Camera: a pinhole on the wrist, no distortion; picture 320 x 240 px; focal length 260.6 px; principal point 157.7 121.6 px. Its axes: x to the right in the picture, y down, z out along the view. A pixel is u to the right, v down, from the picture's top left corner.
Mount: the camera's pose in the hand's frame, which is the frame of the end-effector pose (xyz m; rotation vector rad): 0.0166 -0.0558 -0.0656 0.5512 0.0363 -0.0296
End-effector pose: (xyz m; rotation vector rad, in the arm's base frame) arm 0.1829 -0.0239 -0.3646 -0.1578 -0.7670 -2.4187
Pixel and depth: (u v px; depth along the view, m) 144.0 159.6 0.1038
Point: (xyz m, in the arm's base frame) 0.1136 0.0502 -0.3826
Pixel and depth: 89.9 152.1 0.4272
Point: 0.0947 0.3558 -0.2302
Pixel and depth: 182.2 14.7 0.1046
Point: 0.0762 0.0597 -0.4285
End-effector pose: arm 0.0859 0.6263 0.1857 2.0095 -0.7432 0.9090
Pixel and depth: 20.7 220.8 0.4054
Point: 0.2071 0.4177 -0.1722
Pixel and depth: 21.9 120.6 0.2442
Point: 0.2125 0.6155 -0.0369
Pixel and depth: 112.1 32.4 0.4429
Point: 0.4451 0.6527 -0.1328
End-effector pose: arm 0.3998 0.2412 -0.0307 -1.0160 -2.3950 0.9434
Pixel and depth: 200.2 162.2 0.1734
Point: 0.2523 0.1731 -0.0066
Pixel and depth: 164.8 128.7 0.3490
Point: 0.1313 0.0458 -0.0324
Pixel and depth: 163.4 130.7 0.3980
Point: 0.0956 0.0159 -0.0480
